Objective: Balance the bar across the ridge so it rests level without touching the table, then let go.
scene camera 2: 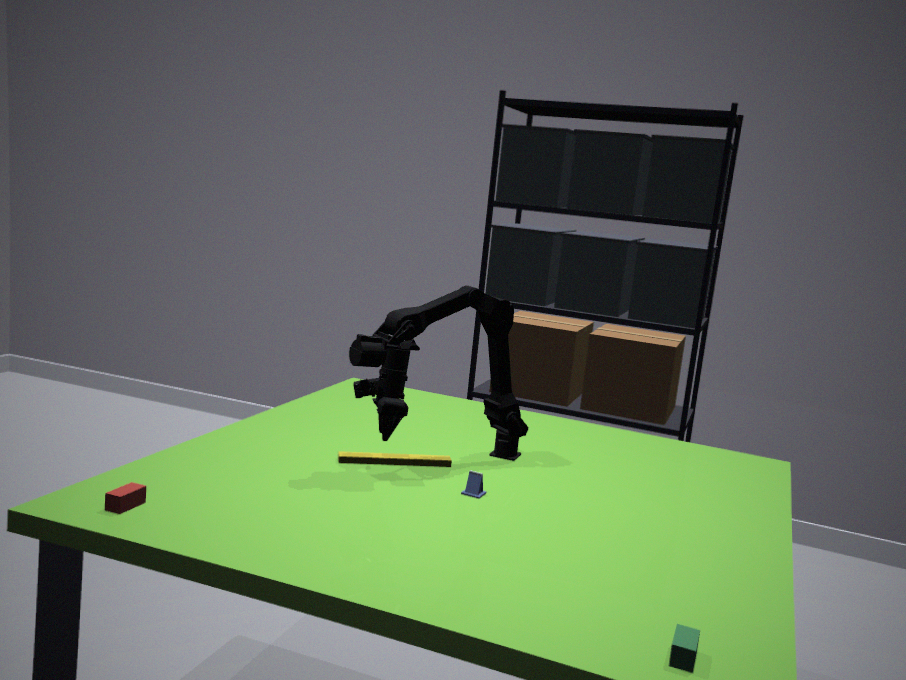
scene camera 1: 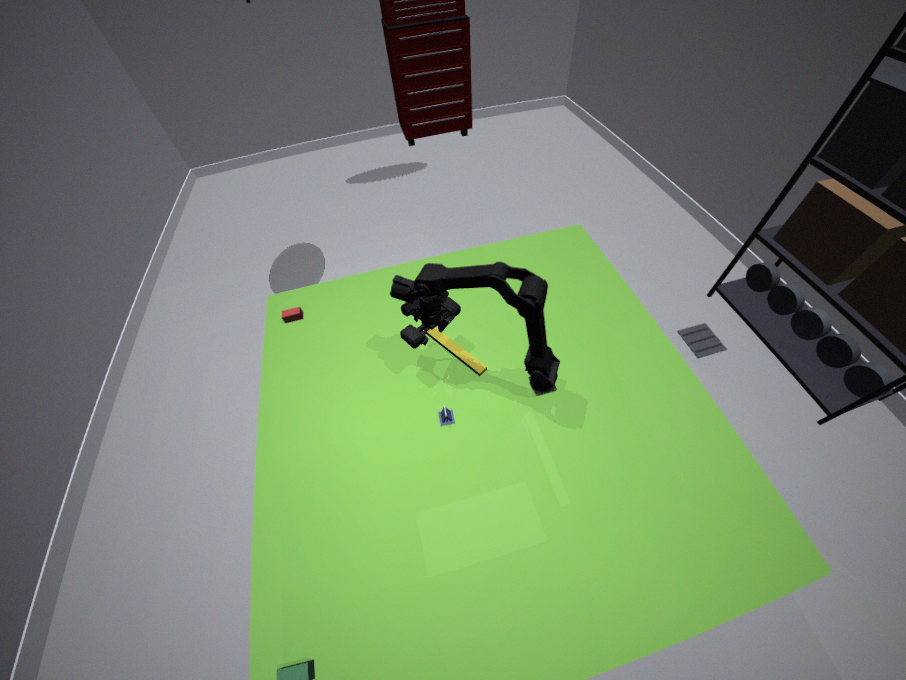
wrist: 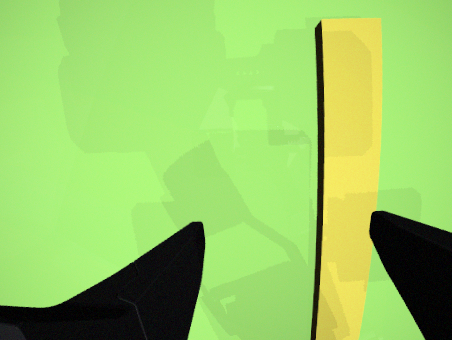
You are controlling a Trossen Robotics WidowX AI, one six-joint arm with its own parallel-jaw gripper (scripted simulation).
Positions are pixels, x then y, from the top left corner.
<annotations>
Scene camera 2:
my gripper: 383,436
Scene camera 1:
my gripper: 432,338
yellow bar: 479,368
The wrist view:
my gripper: 287,228
yellow bar: 349,91
</annotations>
